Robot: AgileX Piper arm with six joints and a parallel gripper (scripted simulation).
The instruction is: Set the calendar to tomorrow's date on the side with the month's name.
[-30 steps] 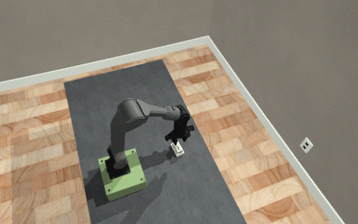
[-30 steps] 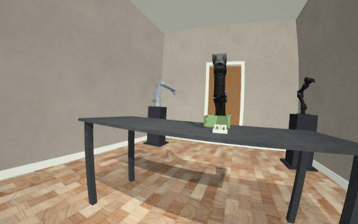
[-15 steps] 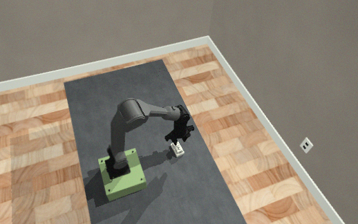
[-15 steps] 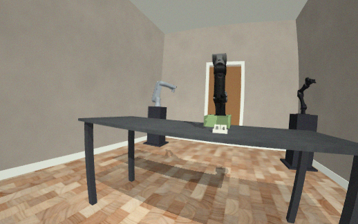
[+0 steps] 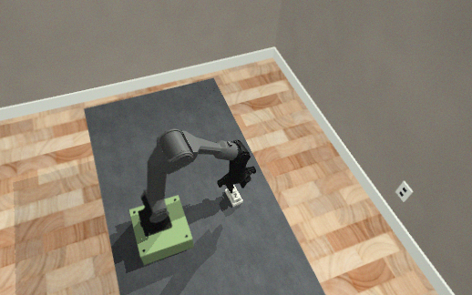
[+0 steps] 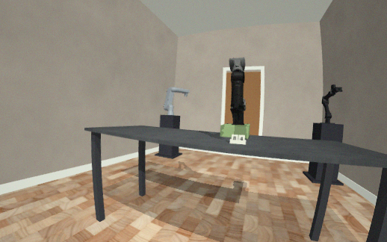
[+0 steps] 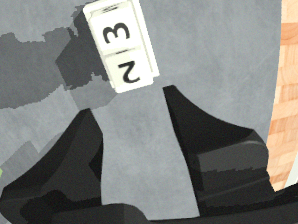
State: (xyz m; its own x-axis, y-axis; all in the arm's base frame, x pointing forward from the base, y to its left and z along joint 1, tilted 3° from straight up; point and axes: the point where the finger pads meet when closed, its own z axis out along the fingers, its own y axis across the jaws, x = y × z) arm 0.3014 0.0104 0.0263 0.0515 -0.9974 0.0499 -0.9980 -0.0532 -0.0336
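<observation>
Now: hand 70 mm above the white digit cube. The rest, counted from my hand: calendar tray: 10 mm to the left, 90 mm below.
</observation>
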